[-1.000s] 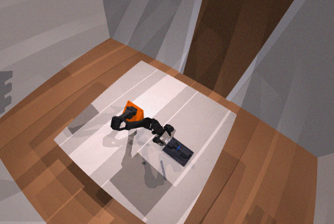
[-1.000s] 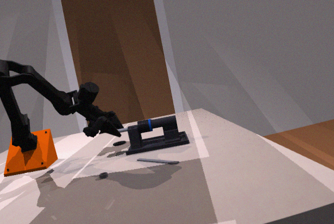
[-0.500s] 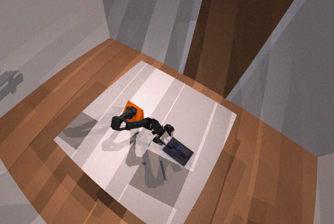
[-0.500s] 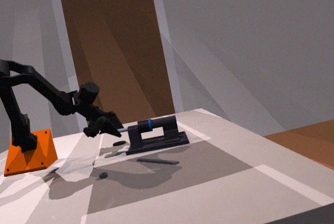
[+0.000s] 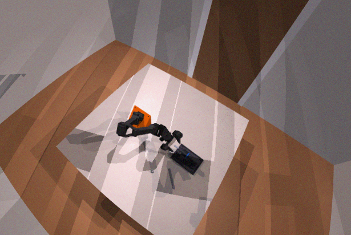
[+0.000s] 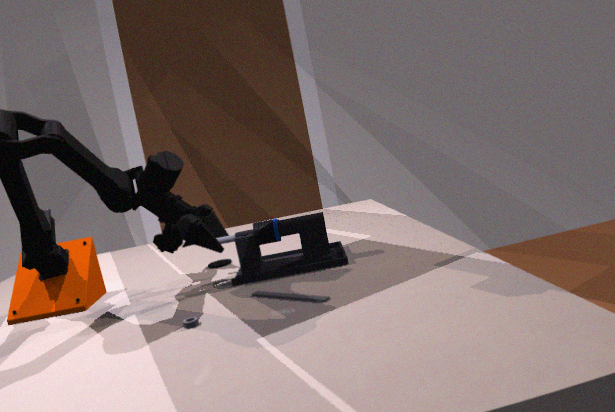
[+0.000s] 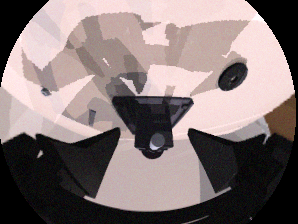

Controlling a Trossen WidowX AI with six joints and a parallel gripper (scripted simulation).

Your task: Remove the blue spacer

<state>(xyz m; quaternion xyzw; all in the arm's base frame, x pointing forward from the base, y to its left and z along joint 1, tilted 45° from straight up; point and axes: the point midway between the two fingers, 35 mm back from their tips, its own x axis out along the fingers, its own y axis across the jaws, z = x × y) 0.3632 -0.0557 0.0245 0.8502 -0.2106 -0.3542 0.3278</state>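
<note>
Now: gripper tip 6 cm short of the grey shaft, 1 cm to the left of it and 1 cm below it. The rest, counted from my gripper tip: flat bar (10 cm ahead, 22 cm to the right, 6 cm below); blue spacer (11 cm ahead, 1 cm to the right, 1 cm above).
</note>
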